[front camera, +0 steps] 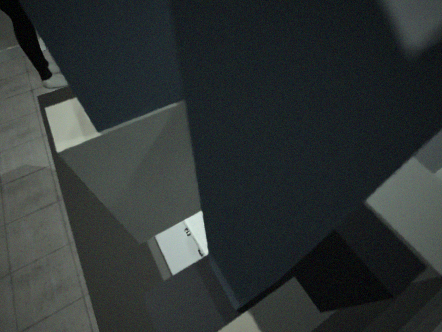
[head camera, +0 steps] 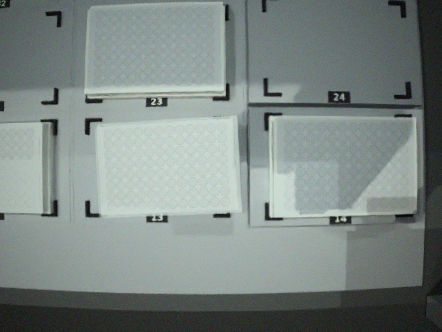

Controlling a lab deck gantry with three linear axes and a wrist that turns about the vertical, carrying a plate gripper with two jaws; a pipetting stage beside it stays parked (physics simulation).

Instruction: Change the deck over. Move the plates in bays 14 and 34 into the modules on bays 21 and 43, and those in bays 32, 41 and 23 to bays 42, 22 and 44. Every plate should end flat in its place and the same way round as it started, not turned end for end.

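Frame: origin at the robot's base, x ahead, y up, z right, level; metres.
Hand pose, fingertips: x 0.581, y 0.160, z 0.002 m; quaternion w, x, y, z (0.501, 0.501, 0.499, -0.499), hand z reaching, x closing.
Observation:
After its pixels a point has its place.
In the head view the plate in bay 23 [head camera: 156, 50] @(x 0.395, y 0.014, z -0.146 m) lies at the upper middle, within its corner marks. The plate in bay 14 [head camera: 340, 167] @(x 0.549, y 0.029, z -0.042 m) lies at the right, partly in shadow, between its corner marks. Part of bay 22 [head camera: 25, 60] @(x 0.259, y 0.000, z -0.149 m) shows at the upper left, with no plate on the part in view. The gripper's jaws show in neither view; whether they hold something is hidden. The plates from bays 32 and 41, bays 42 and 44, and the modules on bays 21 and 43 cannot be made out.
A slightly turned plate [head camera: 165, 167] @(x 0.404, y 0.016, z -0.043 m) lies in bay 13, and part of another plate [head camera: 20, 170] @(x 0.269, y 0.014, z -0.041 m) shows left of it. Raised bay 24 [head camera: 335, 47] @(x 0.554, y 0.015, z -0.149 m) carries no plate. In the front view a large dark blue column [front camera: 280, 125] and a grey block [front camera: 145, 170] @(x 0.479, y 0.410, z 0.035 m) hide most of the deck.

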